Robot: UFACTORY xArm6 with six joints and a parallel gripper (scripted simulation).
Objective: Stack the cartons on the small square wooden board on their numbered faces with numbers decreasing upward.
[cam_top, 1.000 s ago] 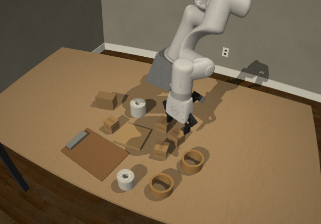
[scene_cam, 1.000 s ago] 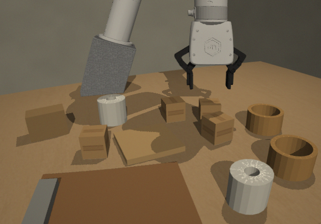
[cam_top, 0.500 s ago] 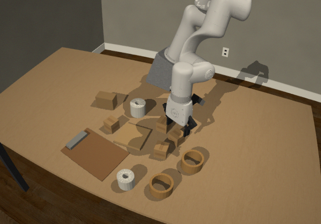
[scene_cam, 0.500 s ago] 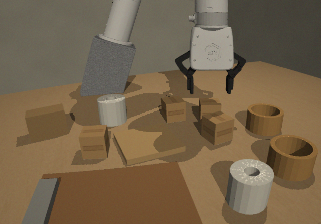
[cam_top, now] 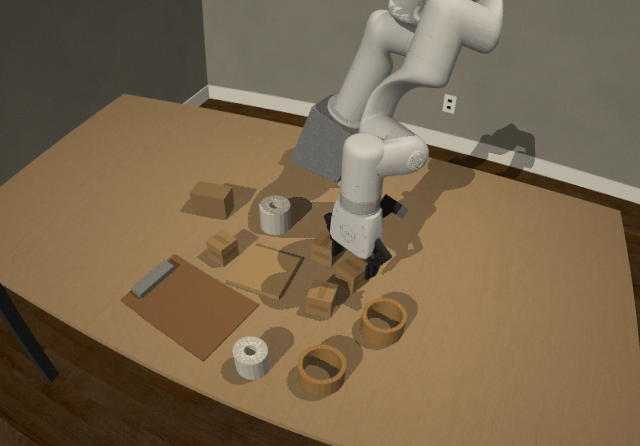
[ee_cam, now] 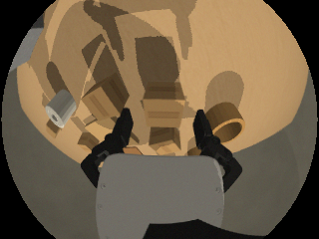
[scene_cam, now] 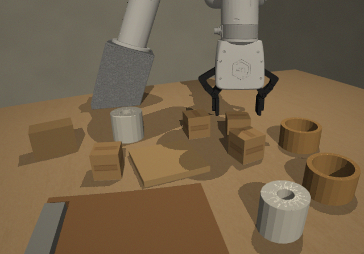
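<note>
The square wooden board lies 19 cm to the right of my hand, 6 cm below it and 2 cm ahead of it. From my hand the other things lie so: brown box 37 cm to the right, 15 cm behind, 3 cm below.
</note>
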